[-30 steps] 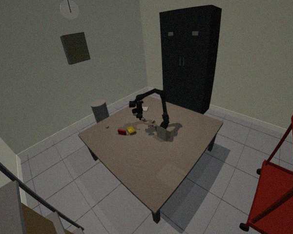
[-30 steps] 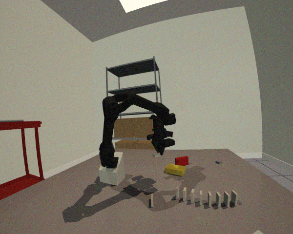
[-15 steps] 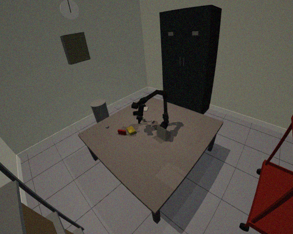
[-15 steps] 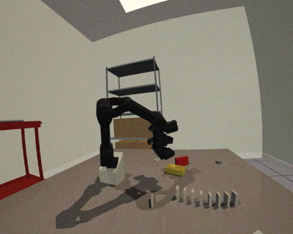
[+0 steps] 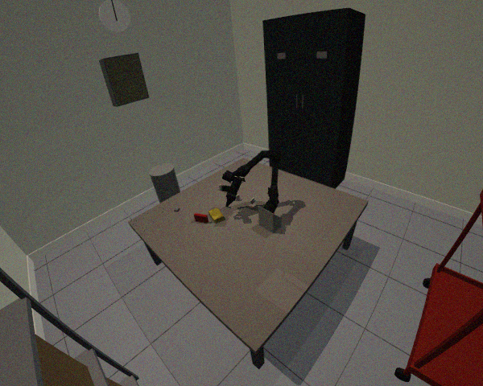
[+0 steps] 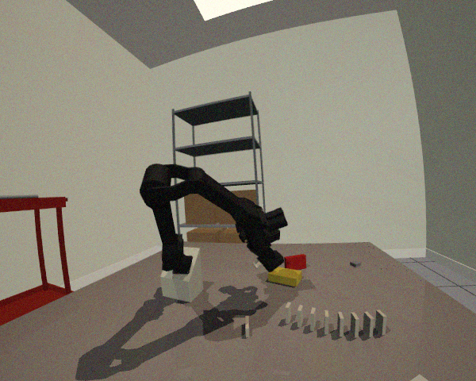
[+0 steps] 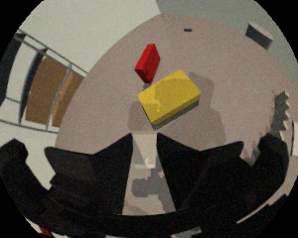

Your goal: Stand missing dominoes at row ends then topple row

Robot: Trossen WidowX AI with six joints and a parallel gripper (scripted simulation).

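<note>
Right now my gripper tip is 80 mm above the yellow block, 70 mm short of it and 50 mm to the right of it. From my gripper tip the other things lie so: white sheet: 410 mm to the right, 300 mm ahead, 100 mm below; then red block: 140 mm to the left, 120 mm ahead, 70 mm below.
</note>
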